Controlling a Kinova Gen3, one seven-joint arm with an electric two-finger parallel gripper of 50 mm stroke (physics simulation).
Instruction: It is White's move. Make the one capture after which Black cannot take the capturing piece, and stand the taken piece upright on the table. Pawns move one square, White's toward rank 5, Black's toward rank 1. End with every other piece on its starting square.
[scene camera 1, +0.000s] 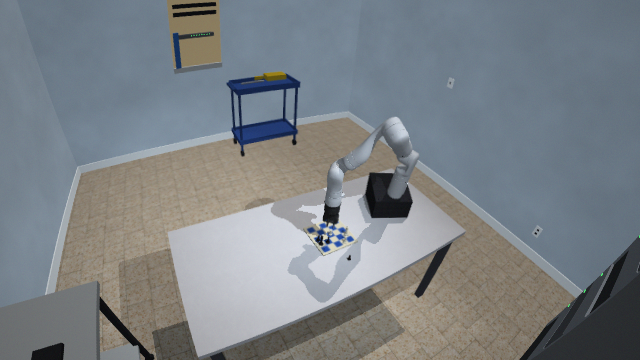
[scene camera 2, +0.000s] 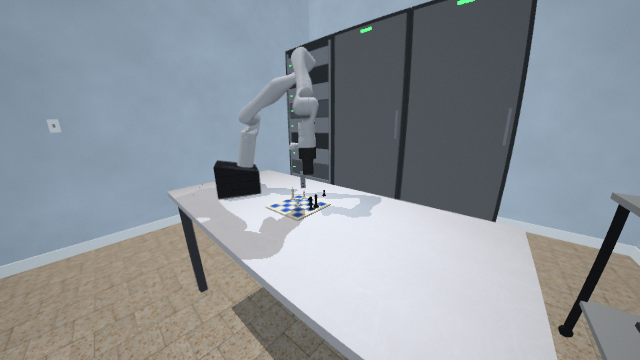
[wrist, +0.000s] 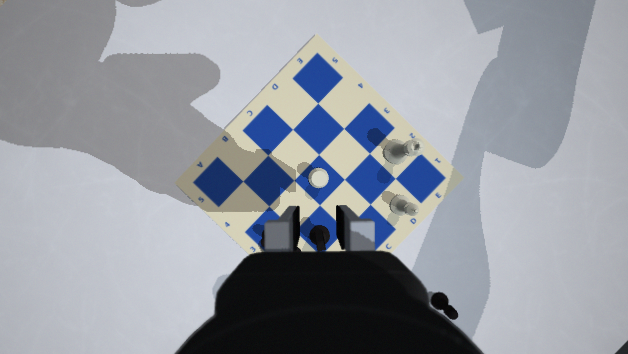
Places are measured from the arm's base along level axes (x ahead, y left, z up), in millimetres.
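Pixels of known places: gripper, fingertip midpoint: (scene camera 1: 330, 226) (scene camera 2: 303, 186) (wrist: 317, 220); arm's base, origin of the base link: (scene camera 1: 394, 192) (scene camera 2: 245, 166).
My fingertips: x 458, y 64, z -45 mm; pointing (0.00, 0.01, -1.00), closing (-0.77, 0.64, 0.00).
Observation:
For each thing: its middle in the pictures, then the offset to it from my fingertips. Level surfaces: height alone.
- board, body centre: (wrist: 319, 180) (scene camera 2: 298, 205) (scene camera 1: 330, 235) dx -20, dy -18, dz -92 mm
- flat-topped white piece, body centre: (wrist: 318, 178) (scene camera 2: 297, 201) dx -20, dy -20, dz -72 mm
- white king, body centre: (wrist: 406, 149) (scene camera 2: 292, 193) dx -100, dy +13, dz -57 mm
- slim white piece, body centre: (wrist: 407, 207) (scene camera 2: 304, 194) dx -67, dy +58, dz -67 mm
- small black piece, body centre: (wrist: 446, 308) (scene camera 1: 349, 257) (scene camera 2: 324, 192) dx -33, dy +169, dz -79 mm
- white table, its level: dz -95 mm
My gripper (scene camera 1: 330, 224) (scene camera 2: 303, 186) (wrist: 317, 220) is open and empty, raised above the board (scene camera 1: 324, 253) (scene camera 2: 298, 218) (wrist: 316, 41). A flat-topped white piece (scene camera 2: 297, 202) (wrist: 318, 178) stands upright on C3. The white king (scene camera 2: 293, 193) (wrist: 395, 151) is on E2, and a slim white piece (scene camera 2: 304, 194) (wrist: 399, 204) is on D1. A black piece (wrist: 319, 234) stands on B2, seen between the fingers. Other black pieces around A3 and A2 are mostly hidden by the gripper. A small black piece (scene camera 1: 349, 258) (scene camera 2: 324, 193) (wrist: 439, 300) stands upright on the table outside the board.
The board lies on the white table (scene camera 1: 240, 280) (scene camera 2: 400, 280). The arm's black base (scene camera 1: 389, 200) (scene camera 2: 237, 181) stands at one end. A blue cart (scene camera 1: 265, 86) stands by the wall, and grey cabinets (scene camera 2: 370, 100) stand behind the table. Arm shadows cross the board and table.

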